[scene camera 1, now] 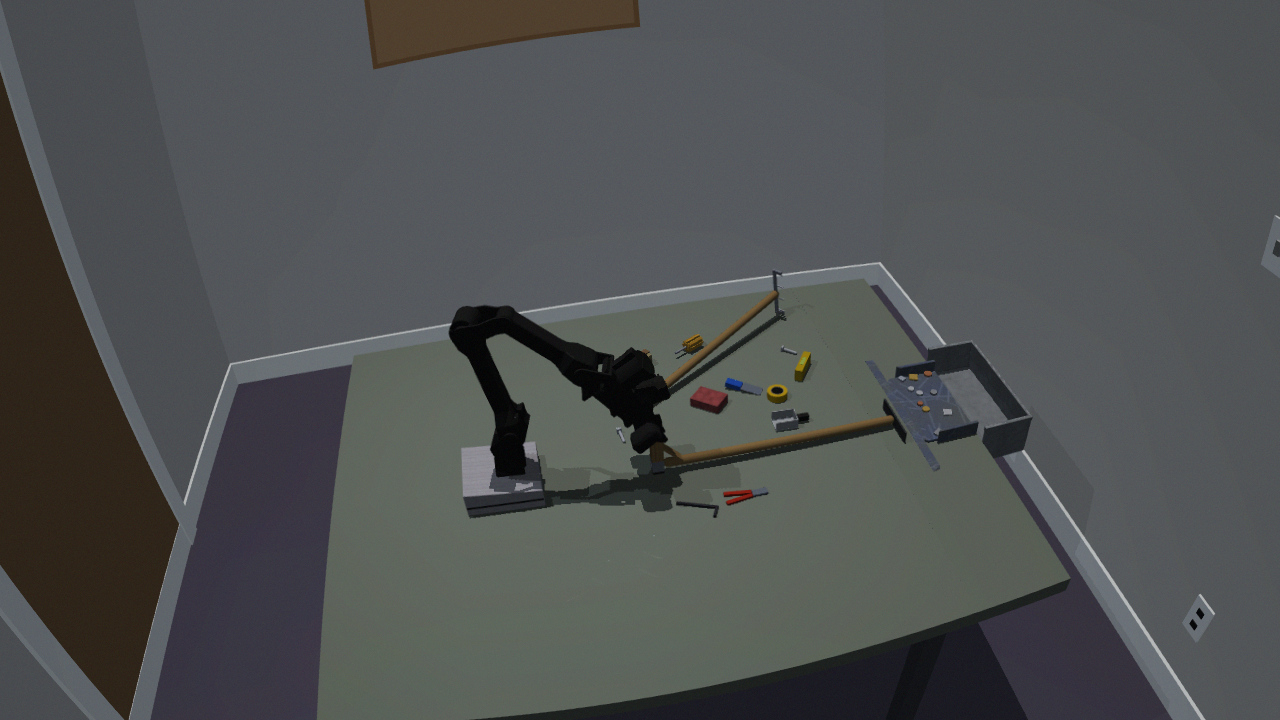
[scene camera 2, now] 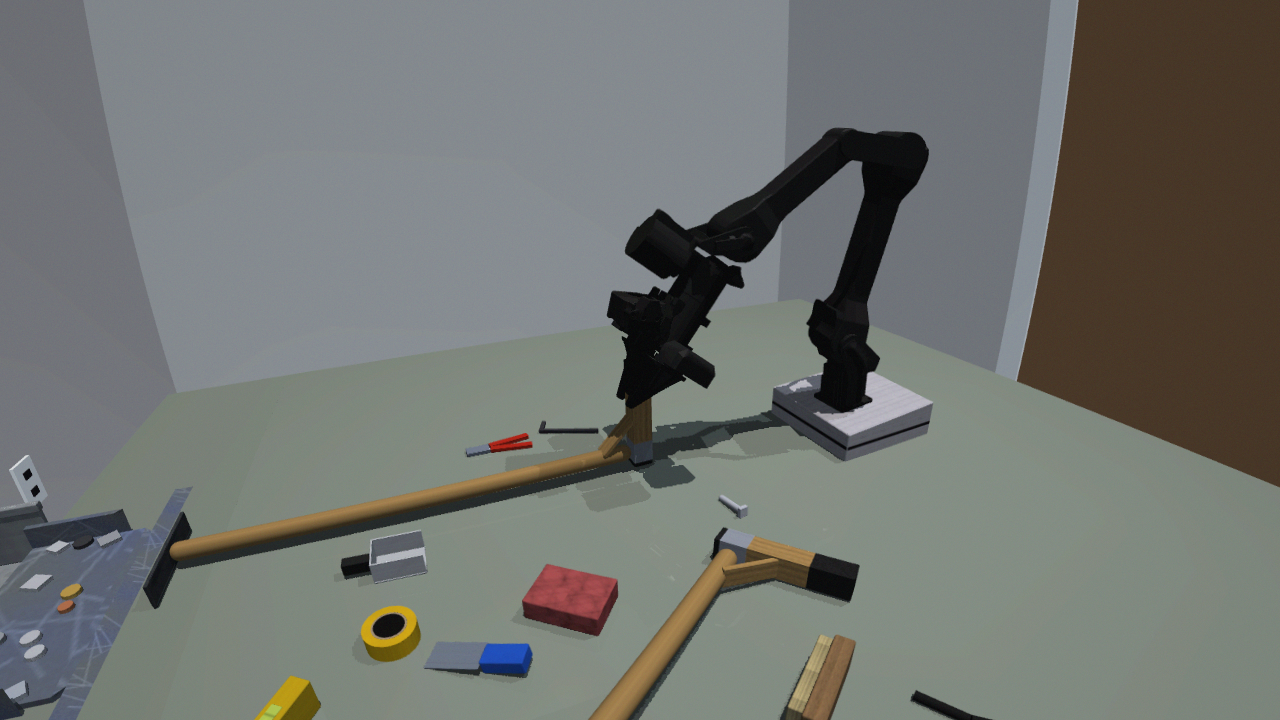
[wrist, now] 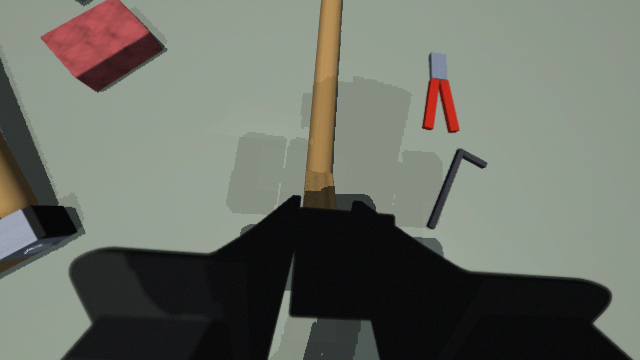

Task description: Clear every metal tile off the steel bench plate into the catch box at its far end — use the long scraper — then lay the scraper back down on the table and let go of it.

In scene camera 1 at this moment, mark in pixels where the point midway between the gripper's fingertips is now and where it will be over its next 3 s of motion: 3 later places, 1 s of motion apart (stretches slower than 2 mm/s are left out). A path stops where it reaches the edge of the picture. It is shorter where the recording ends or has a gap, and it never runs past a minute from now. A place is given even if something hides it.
My gripper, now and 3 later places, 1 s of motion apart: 665, 436; 685, 434; 702, 434; 718, 431
